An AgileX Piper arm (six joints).
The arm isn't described. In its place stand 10 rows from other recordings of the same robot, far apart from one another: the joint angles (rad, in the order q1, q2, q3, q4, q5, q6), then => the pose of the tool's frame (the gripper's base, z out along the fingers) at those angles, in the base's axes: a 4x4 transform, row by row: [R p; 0 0 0 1], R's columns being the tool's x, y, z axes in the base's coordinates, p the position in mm.
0.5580, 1.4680, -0.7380, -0.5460, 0.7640, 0.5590 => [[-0.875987 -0.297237 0.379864 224.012], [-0.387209 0.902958 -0.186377 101.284], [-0.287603 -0.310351 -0.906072 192.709], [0 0 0 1]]
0.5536, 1.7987, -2.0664, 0.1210, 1.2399, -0.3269 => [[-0.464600 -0.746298 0.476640 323.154], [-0.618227 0.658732 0.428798 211.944], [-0.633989 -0.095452 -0.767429 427.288], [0 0 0 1]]
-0.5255, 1.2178, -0.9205, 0.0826, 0.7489, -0.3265 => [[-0.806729 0.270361 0.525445 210.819], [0.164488 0.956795 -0.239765 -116.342], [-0.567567 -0.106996 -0.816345 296.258], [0 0 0 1]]
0.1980, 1.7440, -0.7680, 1.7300, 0.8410, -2.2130 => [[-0.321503 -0.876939 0.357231 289.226], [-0.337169 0.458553 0.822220 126.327], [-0.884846 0.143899 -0.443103 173.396], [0 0 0 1]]
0.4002, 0.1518, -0.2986, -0.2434, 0.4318, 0.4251 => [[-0.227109 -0.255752 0.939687 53.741], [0.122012 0.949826 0.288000 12.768], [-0.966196 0.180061 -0.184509 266.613], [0 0 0 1]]
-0.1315, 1.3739, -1.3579, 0.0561, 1.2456, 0.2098 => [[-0.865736 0.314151 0.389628 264.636], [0.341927 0.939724 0.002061 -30.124], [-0.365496 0.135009 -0.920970 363.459], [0 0 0 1]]
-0.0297, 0.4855, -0.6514, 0.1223, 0.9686, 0.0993 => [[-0.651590 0.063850 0.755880 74.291], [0.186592 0.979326 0.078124 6.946], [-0.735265 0.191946 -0.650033 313.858], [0 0 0 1]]
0.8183, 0.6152, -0.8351, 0.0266, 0.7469, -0.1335 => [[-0.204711 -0.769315 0.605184 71.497], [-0.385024 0.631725 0.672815 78.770], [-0.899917 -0.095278 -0.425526 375.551], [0 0 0 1]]
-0.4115, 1.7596, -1.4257, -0.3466, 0.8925, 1.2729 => [[0.020035 0.957430 0.287969 337.327], [0.903996 0.105685 -0.414272 -173.477], [-0.427071 0.268623 -0.863396 274.652], [0 0 0 1]]
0.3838, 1.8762, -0.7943, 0.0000, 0.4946, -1.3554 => [[0.168267 -0.982847 0.075487 263.509], [-0.985588 -0.166395 0.030484 106.412], [-0.017400 -0.079529 -0.996681 91.724], [0 0 0 1]]
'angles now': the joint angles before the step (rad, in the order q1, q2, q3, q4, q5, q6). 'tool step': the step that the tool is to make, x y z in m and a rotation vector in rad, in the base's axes. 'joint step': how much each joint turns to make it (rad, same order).
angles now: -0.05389 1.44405 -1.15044 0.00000 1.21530 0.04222
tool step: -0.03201 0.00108 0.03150 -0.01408 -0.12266 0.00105
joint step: -0.00001 -0.15754 0.02904 -0.00752 0.00526 -0.00002
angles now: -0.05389 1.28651 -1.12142 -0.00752 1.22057 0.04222
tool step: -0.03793 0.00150 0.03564 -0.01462 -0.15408 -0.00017
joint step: -0.00001 -0.17049 0.00248 -0.00628 0.01336 -0.00002
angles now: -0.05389 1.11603 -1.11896 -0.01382 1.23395 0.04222
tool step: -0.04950 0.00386 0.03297 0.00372 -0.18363 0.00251
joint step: 0.00001 -0.19509 0.00000 0.01381 0.01192 0.00000
